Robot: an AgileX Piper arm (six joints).
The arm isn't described. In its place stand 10 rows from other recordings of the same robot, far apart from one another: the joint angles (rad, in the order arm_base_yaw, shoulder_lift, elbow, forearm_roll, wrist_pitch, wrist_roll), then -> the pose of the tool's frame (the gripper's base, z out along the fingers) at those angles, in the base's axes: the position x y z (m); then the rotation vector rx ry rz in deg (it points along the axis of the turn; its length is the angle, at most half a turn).
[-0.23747 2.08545 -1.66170 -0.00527 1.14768 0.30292] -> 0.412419 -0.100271 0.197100 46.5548 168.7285 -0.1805
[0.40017 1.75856 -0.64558 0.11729 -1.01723 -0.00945] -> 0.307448 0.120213 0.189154 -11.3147 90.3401 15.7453
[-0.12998 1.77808 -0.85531 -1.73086 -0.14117 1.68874] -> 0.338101 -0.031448 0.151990 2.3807 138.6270 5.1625
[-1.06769 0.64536 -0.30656 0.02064 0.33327 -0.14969] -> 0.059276 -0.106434 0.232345 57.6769 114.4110 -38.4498
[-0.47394 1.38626 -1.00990 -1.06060 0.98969 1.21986] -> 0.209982 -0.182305 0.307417 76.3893 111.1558 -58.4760
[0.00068 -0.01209 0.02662 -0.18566 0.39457 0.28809] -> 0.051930 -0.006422 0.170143 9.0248 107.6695 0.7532
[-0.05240 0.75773 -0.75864 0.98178 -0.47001 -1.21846] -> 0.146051 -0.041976 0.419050 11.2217 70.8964 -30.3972
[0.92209 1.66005 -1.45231 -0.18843 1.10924 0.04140] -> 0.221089 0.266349 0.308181 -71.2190 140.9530 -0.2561
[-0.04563 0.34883 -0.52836 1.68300 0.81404 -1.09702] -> 0.045164 0.063753 0.366729 -17.4760 76.7479 55.8882
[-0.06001 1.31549 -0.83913 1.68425 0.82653 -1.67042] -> 0.269810 0.050417 0.314827 -26.3831 100.5294 43.1159
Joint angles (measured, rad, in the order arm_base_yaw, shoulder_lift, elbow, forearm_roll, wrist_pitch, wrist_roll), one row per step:
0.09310 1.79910 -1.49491 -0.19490 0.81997 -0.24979
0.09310 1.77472 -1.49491 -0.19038 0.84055 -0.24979
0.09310 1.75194 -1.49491 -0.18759 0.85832 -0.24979
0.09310 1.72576 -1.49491 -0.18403 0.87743 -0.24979
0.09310 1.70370 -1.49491 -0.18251 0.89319 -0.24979
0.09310 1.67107 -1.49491 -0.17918 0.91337 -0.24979
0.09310 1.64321 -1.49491 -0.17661 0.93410 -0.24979
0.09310 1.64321 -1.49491 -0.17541 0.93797 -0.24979
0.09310 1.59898 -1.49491 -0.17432 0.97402 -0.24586
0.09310 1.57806 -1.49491 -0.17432 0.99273 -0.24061
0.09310 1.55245 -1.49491 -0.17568 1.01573 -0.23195
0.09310 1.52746 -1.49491 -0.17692 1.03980 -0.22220
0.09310 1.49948 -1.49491 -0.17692 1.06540 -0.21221
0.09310 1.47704 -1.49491 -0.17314 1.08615 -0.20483
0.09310 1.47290 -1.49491 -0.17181 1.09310 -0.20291
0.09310 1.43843 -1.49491 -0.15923 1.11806 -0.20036
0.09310 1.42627 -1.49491 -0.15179 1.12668 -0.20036
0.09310 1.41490 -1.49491 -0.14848 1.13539 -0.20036
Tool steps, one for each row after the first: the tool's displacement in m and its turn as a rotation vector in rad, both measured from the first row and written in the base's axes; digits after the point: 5 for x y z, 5 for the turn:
-0.00552 -0.00046 0.00864 0.00400 -0.00383 -0.00478
-0.01075 -0.00096 0.01666 0.00663 -0.00893 -0.00856
-0.01687 -0.00150 0.02579 0.01028 -0.01602 -0.01259
-0.02218 -0.00205 0.03337 0.01203 -0.02246 -0.01562
-0.03009 -0.00276 0.04449 0.01619 -0.03490 -0.01955
-0.03737 -0.00346 0.05359 0.01916 -0.04211 -0.02340
-0.03767 -0.00344 0.05339 0.01990 -0.03821 -0.02420
-0.04995 -0.00483 0.06726 0.02366 -0.04723 -0.03374
-0.05608 -0.00557 0.07355 0.02668 -0.05024 -0.04135
-0.06376 -0.00659 0.08107 0.03034 -0.05420 -0.05253
-0.07156 -0.00761 0.08814 0.03463 -0.05661 -0.06489
-0.08040 -0.00864 0.09585 0.04059 -0.06038 -0.07767
-0.08768 -0.00918 0.10179 0.04885 -0.06260 -0.08716
-0.08928 -0.00927 0.10271 0.05093 -0.05993 -0.08991
-0.10027 -0.00945 0.11171 0.06648 -0.06820 -0.09473
-0.10422 -0.00927 0.11477 0.07447 -0.07076 -0.09511
-0.10798 -0.00940 0.11760 0.07827 -0.07304 -0.09591

